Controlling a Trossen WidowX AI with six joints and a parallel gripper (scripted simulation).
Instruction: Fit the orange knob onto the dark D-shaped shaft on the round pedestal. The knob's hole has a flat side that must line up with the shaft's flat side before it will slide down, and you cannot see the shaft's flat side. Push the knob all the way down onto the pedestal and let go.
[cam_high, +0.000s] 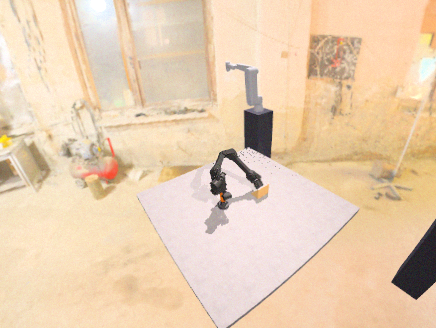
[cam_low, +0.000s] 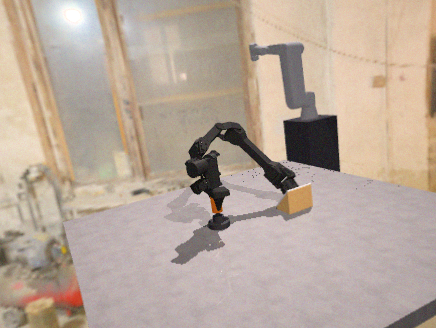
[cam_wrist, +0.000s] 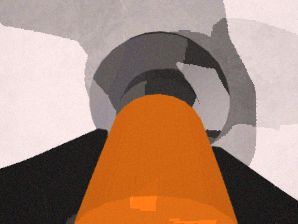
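Now: the orange knob 2 cm above my gripper tip. Round my gripper tip: pedestal 4 cm below.
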